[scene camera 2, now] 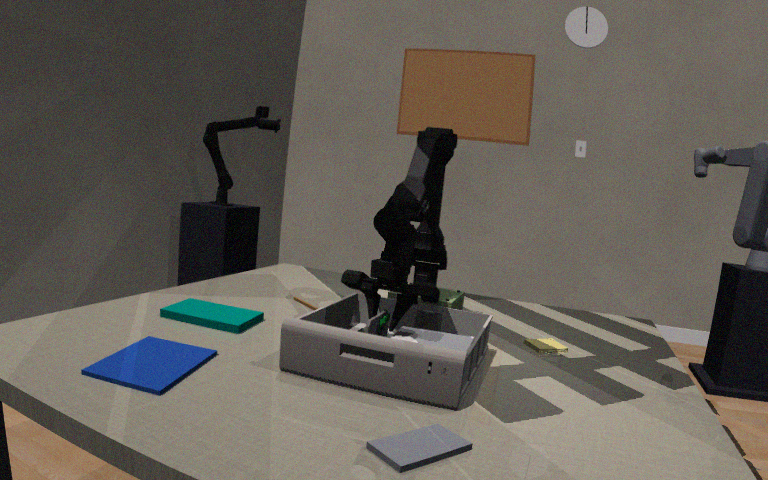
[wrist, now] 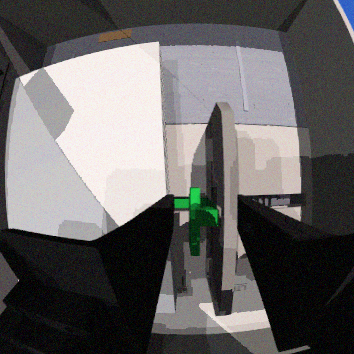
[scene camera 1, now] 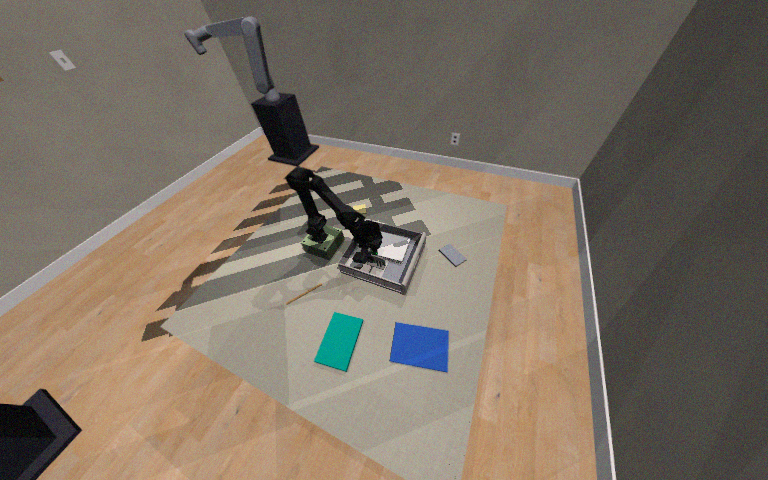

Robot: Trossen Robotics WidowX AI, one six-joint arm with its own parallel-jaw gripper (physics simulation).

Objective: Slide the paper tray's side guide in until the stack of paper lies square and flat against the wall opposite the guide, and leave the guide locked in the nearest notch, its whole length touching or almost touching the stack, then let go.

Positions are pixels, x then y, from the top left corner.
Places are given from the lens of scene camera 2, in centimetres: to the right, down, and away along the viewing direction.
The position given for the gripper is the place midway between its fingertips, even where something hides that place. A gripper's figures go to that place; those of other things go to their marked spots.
gripper point(scene camera 2: 380, 329): -1, 17, 101
white paper stack point(scene camera 2: 440, 339): 11, 19, 101
